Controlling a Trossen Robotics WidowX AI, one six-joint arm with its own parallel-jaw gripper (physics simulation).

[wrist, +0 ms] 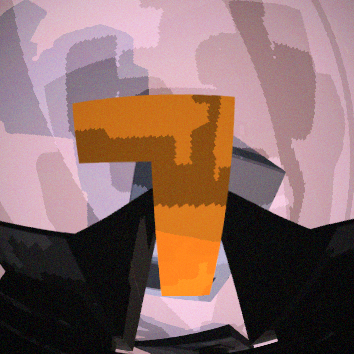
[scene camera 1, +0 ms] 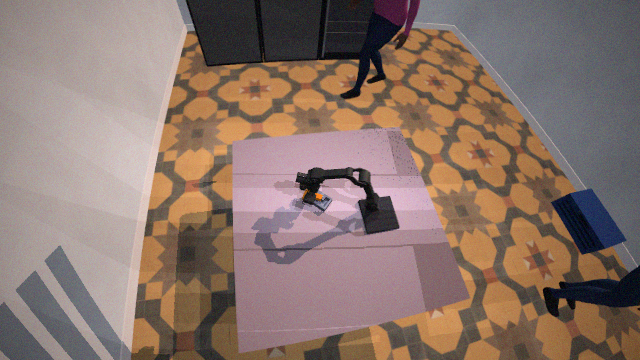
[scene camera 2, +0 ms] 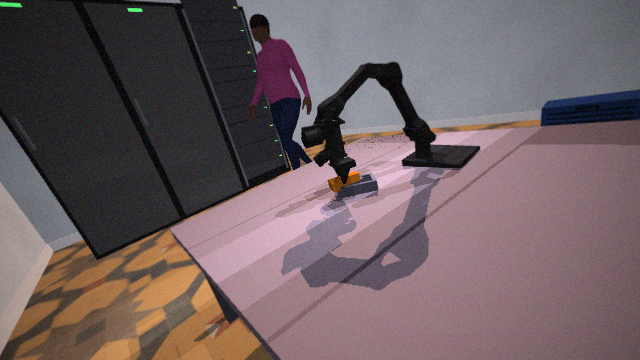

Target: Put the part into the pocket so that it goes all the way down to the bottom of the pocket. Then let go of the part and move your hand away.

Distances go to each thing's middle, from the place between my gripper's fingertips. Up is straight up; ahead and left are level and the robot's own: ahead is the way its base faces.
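The orange L-shaped block [wrist: 188, 138] is here, and my hand is 1 cm below it. I also see the grey pocket block [wrist: 252, 176], which, counted from my hand, is 3 cm to the left, 4 cm behind and 2 cm below.
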